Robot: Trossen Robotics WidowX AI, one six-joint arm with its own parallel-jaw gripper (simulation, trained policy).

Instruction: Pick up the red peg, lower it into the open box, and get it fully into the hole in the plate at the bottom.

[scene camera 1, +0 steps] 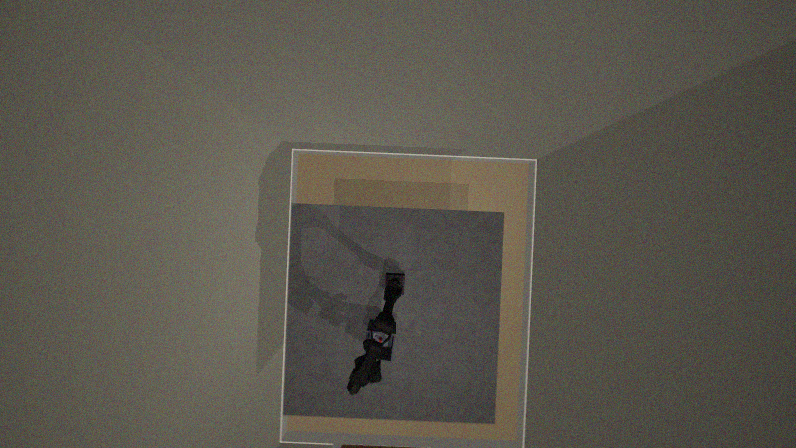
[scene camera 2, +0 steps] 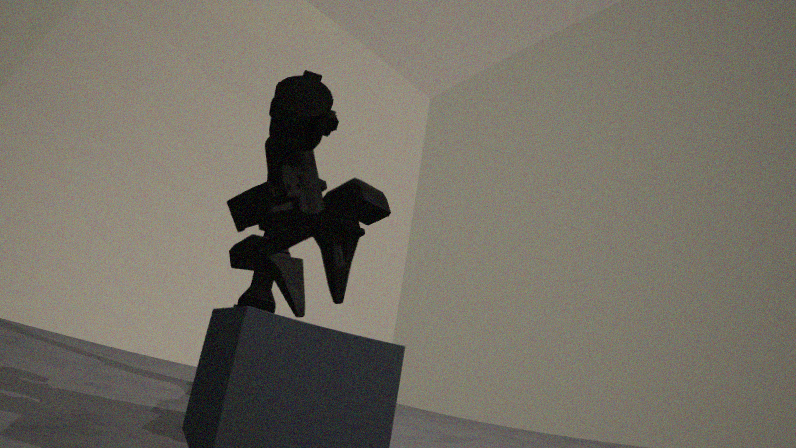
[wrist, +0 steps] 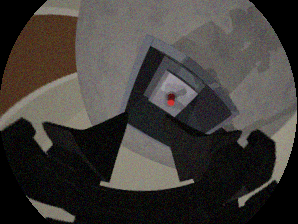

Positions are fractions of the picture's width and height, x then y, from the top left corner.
Scene:
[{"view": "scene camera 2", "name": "gripper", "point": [0.40,0.69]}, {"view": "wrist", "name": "gripper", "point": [0.49,0.52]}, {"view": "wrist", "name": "dark box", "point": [0.71,0.49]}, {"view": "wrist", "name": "pale plate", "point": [0.57,0.37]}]

